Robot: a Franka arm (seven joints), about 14 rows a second.
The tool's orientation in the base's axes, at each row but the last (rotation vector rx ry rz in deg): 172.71, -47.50, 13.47; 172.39, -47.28, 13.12; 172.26, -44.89, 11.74; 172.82, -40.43, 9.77; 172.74, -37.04, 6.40
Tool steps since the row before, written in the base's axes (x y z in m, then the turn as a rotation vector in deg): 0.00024, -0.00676, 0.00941, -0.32, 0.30, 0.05; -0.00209, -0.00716, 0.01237, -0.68, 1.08, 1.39; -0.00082, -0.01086, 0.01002, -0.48, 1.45, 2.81; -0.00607, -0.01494, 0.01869, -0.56, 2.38, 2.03; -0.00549, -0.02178, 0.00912, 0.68, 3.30, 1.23
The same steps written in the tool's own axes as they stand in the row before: 0.00501, 0.00538, -0.00896, -0.42, -0.10, -0.11; 0.00363, 0.00691, -0.01216, -0.92, -0.62, -1.52; 0.00589, 0.00982, -0.00938, -0.74, -1.05, -2.93; 0.00333, 0.01632, -0.01821, -1.31, -1.86, -2.22; 0.00462, 0.02245, -0.00788, -0.62, -3.24, -1.42
